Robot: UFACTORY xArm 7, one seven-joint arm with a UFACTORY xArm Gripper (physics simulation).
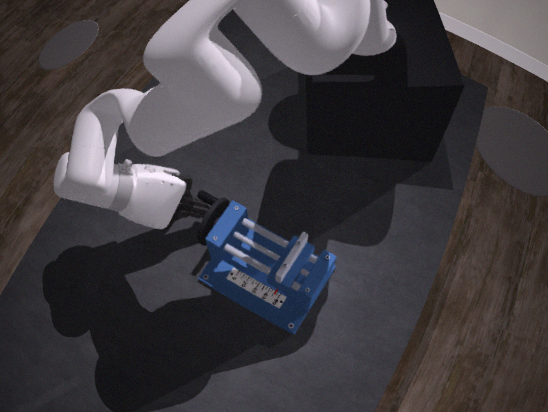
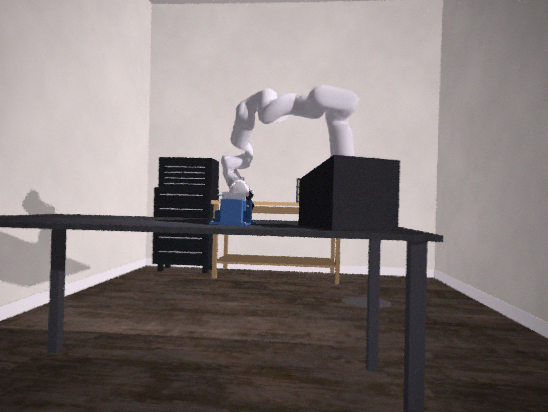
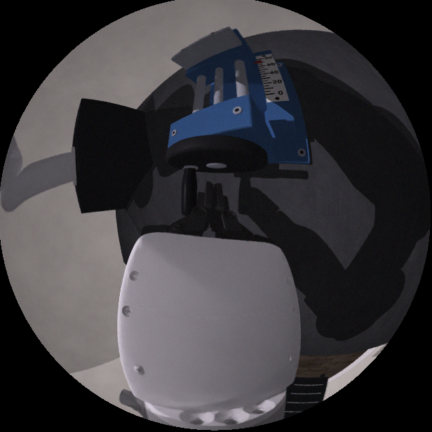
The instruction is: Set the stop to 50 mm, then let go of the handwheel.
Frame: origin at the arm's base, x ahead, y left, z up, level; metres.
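Seen in the pictures: gripper, fingertip midpoint: [image 1: 207, 210]; arm's base at its link origin: [image 1: 365, 35].
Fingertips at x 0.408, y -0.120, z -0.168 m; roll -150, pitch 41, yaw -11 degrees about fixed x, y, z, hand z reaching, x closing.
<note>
Offsets run from my fingertips to a thing's top centre. "spot": to the spot under its first point. Level surfaces: height alone.
The blue stop device @[spot: 0.065 m ahead, 0.241 m left, 0.045 m down] [image 1: 310, 310] [image 2: 231, 212] stands on the dark table. Its stop, a carriage with a grey plate @[0.028 m ahead, 0.182 m left, 0.070 m up] [image 1: 292, 258] [image 3: 210, 47], sits toward the far end of the rods. The red pointer @[0.074 m ahead, 0.179 m left, 0.003 m up] [image 1: 276, 291] [image 3: 258, 62] is between the 60 and 80 marks of the white scale @[spot: 0.087 m ahead, 0.147 m left, 0.002 m up] [image 1: 255, 288] [image 3: 275, 82]. The black handwheel @[spot: 0.053 m ahead, 0.033 m left, 0.045 m up] [image 1: 204, 231] [image 3: 225, 150] is on the near end, its crank handle @[0.012 m back, 0.001 m left, 0.034 m up] [image 1: 208, 196] [image 3: 188, 192] sticking out toward the arm. My gripper [image 1: 203, 213] [image 3: 211, 193] is shut and empty, its fingertips in front of the wheel, close beside the handle; contact is unclear.
A large black box [image 1: 370, 120] [image 2: 365, 195] [image 3: 112, 155] stands on the table @[0.053 m down] [image 1: 370, 320] [image 2: 125, 223], by the arm's base. A black drawer cabinet [image 2: 185, 187] and a wooden bench [image 2: 280, 260] stand behind the table.
</note>
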